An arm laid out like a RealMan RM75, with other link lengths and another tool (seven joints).
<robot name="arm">
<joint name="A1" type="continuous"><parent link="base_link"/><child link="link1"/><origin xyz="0 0 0.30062" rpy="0 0 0"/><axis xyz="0 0 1"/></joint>
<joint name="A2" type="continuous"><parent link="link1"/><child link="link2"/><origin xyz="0 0 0" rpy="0 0 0"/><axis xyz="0 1 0"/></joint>
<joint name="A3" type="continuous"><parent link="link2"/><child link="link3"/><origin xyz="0 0 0.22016" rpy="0 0 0"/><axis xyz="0 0 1"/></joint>
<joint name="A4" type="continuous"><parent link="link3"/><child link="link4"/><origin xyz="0 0 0" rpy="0 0 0"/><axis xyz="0 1 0"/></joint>
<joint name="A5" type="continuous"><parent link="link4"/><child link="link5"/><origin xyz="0 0 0.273" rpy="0 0 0"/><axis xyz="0 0 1"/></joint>
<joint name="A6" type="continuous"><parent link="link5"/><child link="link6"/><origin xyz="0 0 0" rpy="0 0 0"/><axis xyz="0 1 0"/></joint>
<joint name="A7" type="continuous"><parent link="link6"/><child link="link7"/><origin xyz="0 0 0.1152" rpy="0 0 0"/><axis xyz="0 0 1"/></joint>
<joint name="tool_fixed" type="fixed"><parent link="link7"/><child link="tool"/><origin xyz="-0.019 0.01 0.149" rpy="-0.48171 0 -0.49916"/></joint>
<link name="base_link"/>
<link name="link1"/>
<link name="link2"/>
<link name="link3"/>
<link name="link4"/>
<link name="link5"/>
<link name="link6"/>
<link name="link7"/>
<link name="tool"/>
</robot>
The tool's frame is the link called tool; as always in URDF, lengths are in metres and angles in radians. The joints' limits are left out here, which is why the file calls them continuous.
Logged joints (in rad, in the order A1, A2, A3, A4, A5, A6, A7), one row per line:
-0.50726 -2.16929 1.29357 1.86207 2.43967 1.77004 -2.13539
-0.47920 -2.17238 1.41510 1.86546 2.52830 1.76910 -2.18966
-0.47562 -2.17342 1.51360 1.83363 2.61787 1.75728 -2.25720
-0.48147 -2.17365 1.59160 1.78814 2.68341 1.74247 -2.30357
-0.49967 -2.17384 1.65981 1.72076 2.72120 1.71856 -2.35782
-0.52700 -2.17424 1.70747 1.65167 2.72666 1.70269 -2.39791
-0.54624 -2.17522 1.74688 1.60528 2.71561 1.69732 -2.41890
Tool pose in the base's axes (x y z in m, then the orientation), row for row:
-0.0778 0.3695 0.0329 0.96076 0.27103 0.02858 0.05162
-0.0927 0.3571 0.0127 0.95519 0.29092 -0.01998 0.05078
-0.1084 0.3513 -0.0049 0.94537 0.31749 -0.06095 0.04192
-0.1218 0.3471 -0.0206 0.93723 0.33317 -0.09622 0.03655
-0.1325 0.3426 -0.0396 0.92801 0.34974 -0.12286 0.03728
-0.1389 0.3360 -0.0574 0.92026 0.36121 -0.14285 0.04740
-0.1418 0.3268 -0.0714 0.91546 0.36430 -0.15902 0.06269
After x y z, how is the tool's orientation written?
As a quaternion, x y z w.
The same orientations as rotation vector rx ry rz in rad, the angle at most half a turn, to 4 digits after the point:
2.9230 0.8246 0.0870
2.9075 0.8855 -0.0608
2.8932 0.9717 -0.1865
2.8778 1.0230 -0.2954
2.8482 1.0734 -0.3771
2.8070 1.1018 -0.4357
2.7666 1.1009 -0.4806

